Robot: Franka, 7 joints.
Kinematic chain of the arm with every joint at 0, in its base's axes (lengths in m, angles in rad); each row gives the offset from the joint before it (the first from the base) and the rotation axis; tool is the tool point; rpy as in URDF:
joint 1: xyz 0 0 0.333 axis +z
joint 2: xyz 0 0 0 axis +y
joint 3: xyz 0 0 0.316 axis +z
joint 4: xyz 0.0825 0 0 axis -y
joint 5: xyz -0.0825 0 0.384 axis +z
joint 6: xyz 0 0 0 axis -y
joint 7: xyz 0.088 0 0 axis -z
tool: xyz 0 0 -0.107 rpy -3.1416 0 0
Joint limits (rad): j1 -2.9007..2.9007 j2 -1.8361..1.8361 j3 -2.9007..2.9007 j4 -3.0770..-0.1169 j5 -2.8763..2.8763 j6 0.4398..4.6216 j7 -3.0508..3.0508
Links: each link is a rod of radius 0.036 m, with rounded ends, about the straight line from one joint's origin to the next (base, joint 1, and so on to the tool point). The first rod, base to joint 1, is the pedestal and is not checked.
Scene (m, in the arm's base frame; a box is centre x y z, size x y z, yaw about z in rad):
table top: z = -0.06
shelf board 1: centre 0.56 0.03 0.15 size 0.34 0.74 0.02 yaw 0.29
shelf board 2: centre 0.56 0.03 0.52 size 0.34 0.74 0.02 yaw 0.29
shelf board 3: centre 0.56 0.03 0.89 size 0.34 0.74 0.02 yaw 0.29
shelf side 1: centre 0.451 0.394 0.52 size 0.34 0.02 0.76 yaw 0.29
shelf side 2: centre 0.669 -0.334 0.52 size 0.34 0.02 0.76 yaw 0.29
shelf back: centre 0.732 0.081 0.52 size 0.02 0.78 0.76 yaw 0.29
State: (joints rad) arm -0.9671 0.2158 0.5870 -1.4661 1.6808 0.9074 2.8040
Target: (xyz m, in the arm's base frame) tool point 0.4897 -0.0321 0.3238
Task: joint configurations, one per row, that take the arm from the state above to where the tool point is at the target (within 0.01 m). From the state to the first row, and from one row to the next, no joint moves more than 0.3 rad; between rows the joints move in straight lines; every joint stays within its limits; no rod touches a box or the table.
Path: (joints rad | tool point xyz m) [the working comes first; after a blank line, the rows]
Joints at the target: -0.8457 0.5222 0.5426 -2.1300 1.4301 0.8791 2.8040
Straight joint move there: touches shelf board 2.

1: -1.0706 -0.0252 0.4043 -1.6571 1.5548 0.6753 2.8040 | 0.4280 -0.1594 0.7072
2: -1.1741 -0.2662 0.2215 -1.8482 1.4287 0.4432 2.8040 | 0.3059 -0.1821 0.7108
3: -1.1389 -0.1012 0.2775 -2.0966 1.3394 0.4823 2.8040 | 0.3423 -0.1989 0.5633
4: -1.1037 0.0638 0.3334 -2.3450 1.2501 0.5213 2.8040 | 0.3406 -0.1621 0.4257
5: -1.0686 0.2288 0.3893 -2.5933 1.1607 0.5603 2.8040 | 0.2996 -0.0888 0.3238
6: -0.9571 0.3755 0.4659 -2.3617 1.2954 0.7197 2.8040 | 0.3957 -0.0699 0.3183
7: -0.8457 0.5222 0.5426 -2.1300 1.4301 0.8791 2.8040 | 0.4897 -0.0321 0.3238

